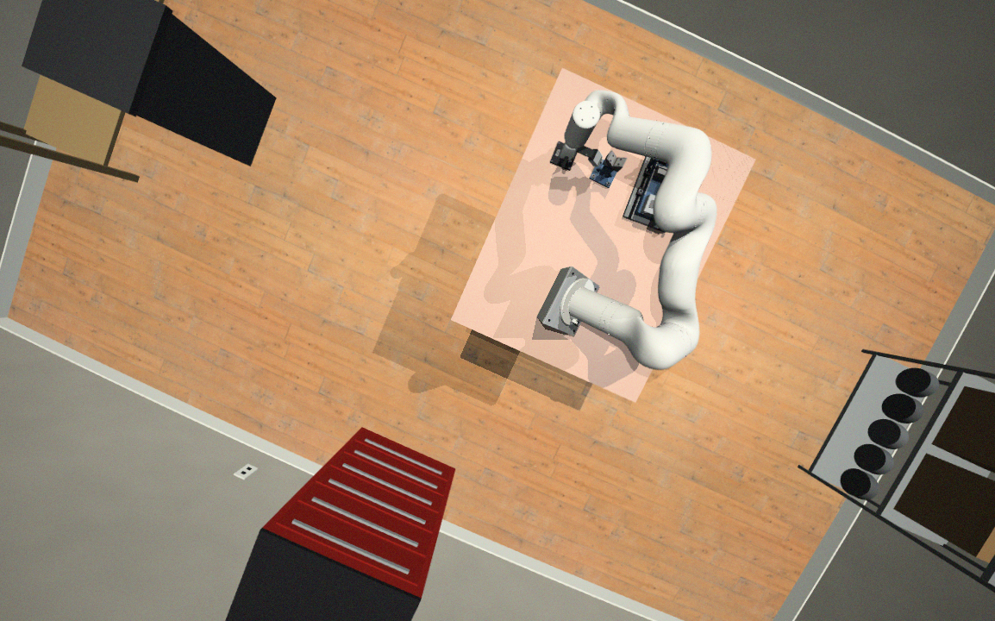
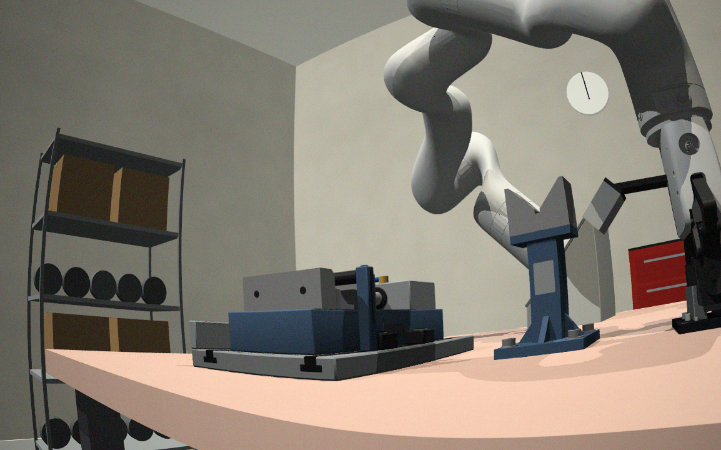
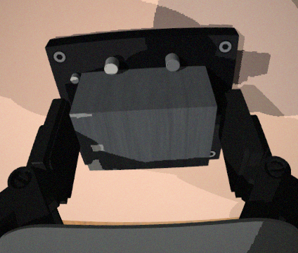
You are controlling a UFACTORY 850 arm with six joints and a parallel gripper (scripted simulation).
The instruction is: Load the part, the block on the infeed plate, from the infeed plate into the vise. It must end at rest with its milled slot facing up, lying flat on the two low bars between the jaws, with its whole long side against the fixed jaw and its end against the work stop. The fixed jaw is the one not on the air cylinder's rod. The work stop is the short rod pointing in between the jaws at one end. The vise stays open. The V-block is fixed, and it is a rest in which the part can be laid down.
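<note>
My gripper is now 20 mm above the part. Round my hand: black infeed plate: 30 mm below, 10 mm to the left; vise: 390 mm to the right, 40 mm ahead, 10 mm above; work stop rod: 340 mm to the right, 100 mm ahead, 60 mm above.
</note>
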